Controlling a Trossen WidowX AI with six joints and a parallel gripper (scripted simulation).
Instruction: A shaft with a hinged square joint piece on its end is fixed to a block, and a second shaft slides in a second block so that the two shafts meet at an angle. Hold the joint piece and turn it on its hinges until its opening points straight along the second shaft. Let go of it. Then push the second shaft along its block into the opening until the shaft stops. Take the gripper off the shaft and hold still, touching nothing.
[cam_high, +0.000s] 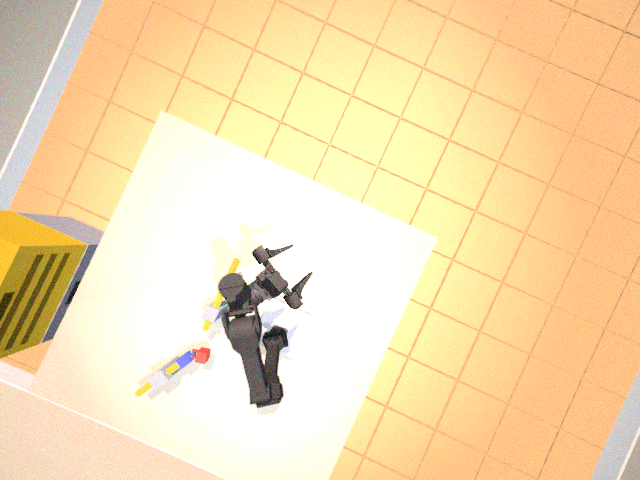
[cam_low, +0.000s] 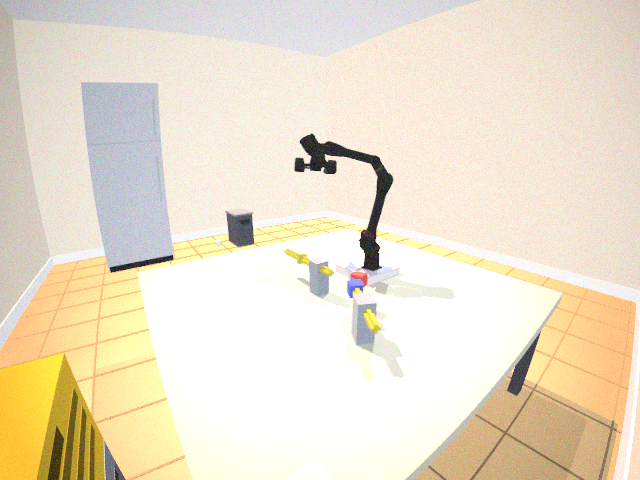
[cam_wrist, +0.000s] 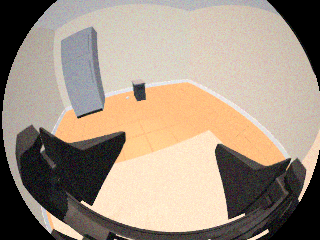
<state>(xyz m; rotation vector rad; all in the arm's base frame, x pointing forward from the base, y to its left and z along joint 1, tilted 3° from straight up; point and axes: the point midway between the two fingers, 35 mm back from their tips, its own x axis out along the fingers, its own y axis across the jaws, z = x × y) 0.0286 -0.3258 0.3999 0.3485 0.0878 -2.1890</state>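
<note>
My gripper tip is 26 cm short of the red square joint piece, 51 cm to the right of it and 31 cm above it.
</note>
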